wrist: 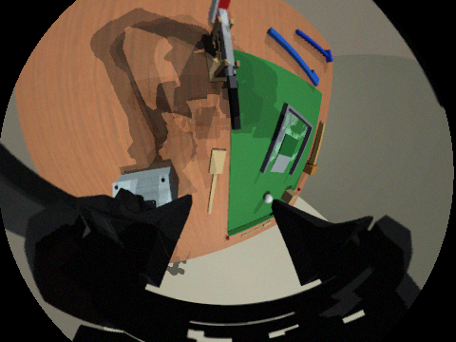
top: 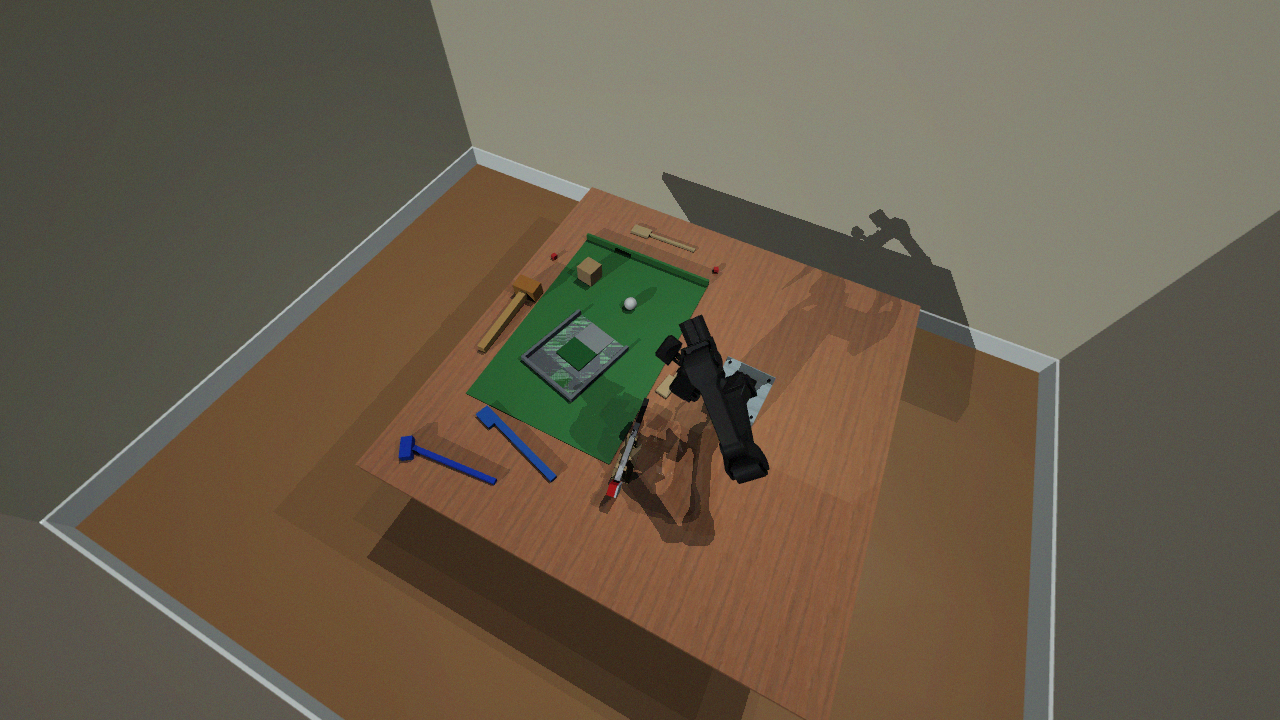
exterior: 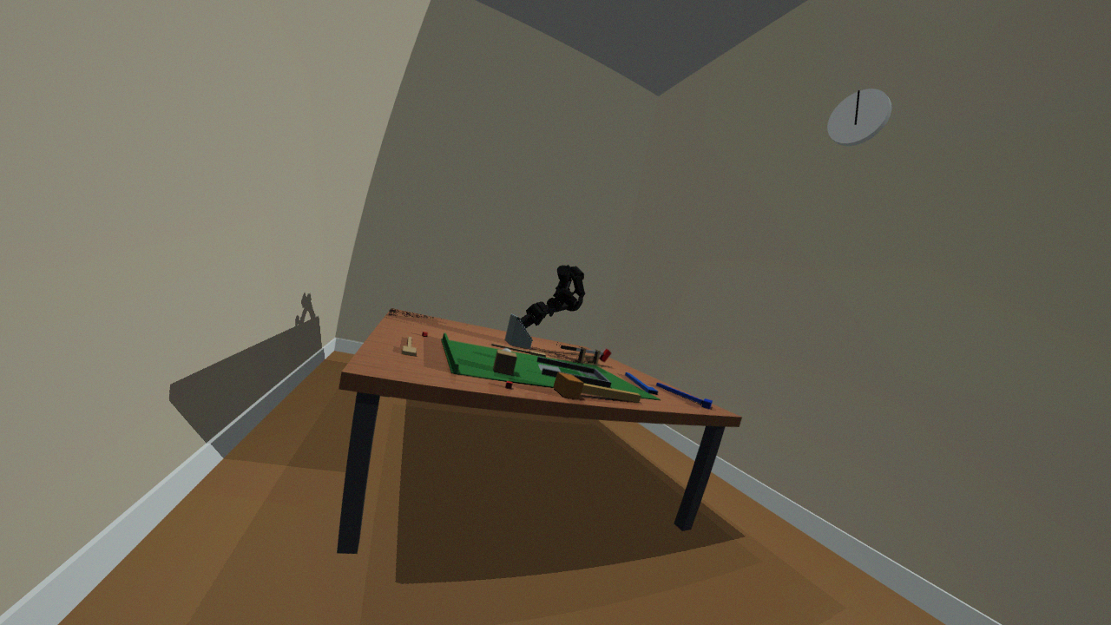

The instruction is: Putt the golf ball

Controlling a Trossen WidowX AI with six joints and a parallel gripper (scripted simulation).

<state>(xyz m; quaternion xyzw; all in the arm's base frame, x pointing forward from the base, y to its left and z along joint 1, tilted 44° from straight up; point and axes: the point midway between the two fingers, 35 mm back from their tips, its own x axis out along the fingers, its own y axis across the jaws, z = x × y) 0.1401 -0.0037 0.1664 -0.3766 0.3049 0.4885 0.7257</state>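
My gripper tip is 3 cm short of the red putter, 20 cm to the right of it and 14 cm above it. The rest, counted from my gripper tip: tan cube: 49 cm ahead, 28 cm to the right, 16 cm below; then small wooden rack: 3 cm ahead, 22 cm to the left, 16 cm below; then white golf ball: 30 cm ahead, 24 cm to the right, 17 cm below.
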